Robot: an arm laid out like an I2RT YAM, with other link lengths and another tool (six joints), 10 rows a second.
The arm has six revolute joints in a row. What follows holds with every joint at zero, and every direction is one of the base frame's. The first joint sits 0.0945 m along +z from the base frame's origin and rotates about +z. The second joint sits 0.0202 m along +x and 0.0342 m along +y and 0.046 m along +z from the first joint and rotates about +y. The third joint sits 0.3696 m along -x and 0.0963 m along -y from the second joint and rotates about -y. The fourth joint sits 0.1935 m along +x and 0.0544 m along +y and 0.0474 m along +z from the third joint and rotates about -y. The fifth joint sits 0.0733 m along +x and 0.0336 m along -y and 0.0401 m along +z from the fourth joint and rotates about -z. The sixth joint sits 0.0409 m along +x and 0.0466 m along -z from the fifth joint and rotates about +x. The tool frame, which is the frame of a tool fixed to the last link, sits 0.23 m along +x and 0.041 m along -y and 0.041 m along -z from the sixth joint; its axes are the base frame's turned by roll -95.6, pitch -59.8 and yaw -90 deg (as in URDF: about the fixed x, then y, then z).
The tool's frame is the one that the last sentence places.
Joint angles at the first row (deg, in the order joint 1, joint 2, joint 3, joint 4, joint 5, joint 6):
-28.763 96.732 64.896 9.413 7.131 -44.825
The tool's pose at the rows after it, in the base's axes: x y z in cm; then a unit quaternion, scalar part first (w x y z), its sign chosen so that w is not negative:
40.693 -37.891 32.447 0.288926 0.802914 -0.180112 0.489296
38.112 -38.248 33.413 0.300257 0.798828 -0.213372 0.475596
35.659 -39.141 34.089 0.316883 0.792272 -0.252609 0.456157
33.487 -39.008 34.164 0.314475 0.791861 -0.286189 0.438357
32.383 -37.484 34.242 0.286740 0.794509 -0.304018 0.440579
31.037 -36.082 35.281 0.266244 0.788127 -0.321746 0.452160
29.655 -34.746 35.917 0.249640 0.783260 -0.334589 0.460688
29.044 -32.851 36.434 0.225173 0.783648 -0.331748 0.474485
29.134 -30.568 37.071 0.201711 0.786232 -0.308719 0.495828
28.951 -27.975 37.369 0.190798 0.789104 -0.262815 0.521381
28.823 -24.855 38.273 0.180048 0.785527 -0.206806 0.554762
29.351 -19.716 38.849 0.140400 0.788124 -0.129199 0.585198
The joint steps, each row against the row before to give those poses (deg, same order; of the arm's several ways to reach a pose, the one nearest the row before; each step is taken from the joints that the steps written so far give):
0.023 -3.443 0.487 -4.113 0.912 2.160
0.085 -2.270 1.898 -5.197 3.669 2.442
0.047 -0.815 2.901 -5.230 4.679 2.787
-0.018 -1.175 2.794 -6.497 2.291 3.565
-0.004 -2.411 1.217 -4.933 -1.753 3.533
0.022 -3.130 0.929 -3.618 -1.135 3.115
0.040 -3.020 0.041 -2.724 -0.944 2.375
0.281 -3.186 -0.573 -1.824 -2.570 1.318
0.864 -3.524 -2.029 0.370 -3.277 -0.449
1.329 -4.950 -5.560 3.432 -3.132 -3.117
2.189 -5.606 -5.224 3.459 -3.111 -3.490
3.558 -5.437 -3.179 0.271 -5.990 -3.121

